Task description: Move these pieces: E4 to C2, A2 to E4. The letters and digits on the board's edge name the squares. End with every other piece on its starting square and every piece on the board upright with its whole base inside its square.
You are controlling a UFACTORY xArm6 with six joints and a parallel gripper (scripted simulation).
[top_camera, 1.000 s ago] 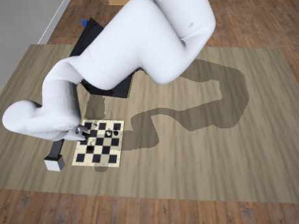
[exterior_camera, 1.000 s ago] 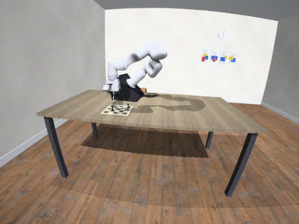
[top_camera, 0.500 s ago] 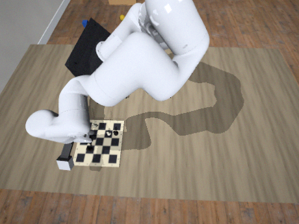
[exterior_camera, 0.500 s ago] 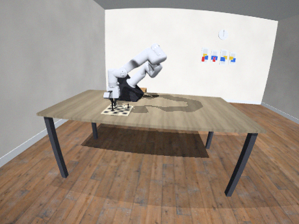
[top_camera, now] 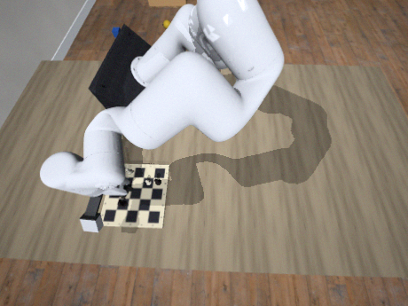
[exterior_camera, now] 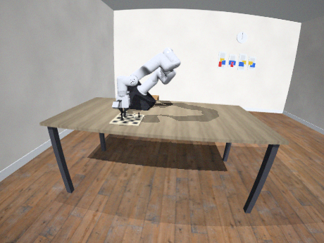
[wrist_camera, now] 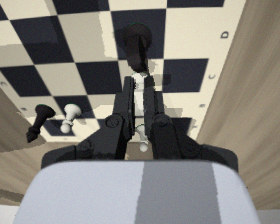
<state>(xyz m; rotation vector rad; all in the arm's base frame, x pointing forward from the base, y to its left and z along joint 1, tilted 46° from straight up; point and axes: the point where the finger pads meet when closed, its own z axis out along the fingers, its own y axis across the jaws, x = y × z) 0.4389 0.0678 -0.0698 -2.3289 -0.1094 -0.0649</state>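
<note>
The black piece is 4 cm ahead of my hand and 2 cm below it. Also, from my hand: black pawn: 11 cm to the left, 5 cm behind, 1 cm below; then chessboard: 4 cm to the left, 4 cm below.
</note>
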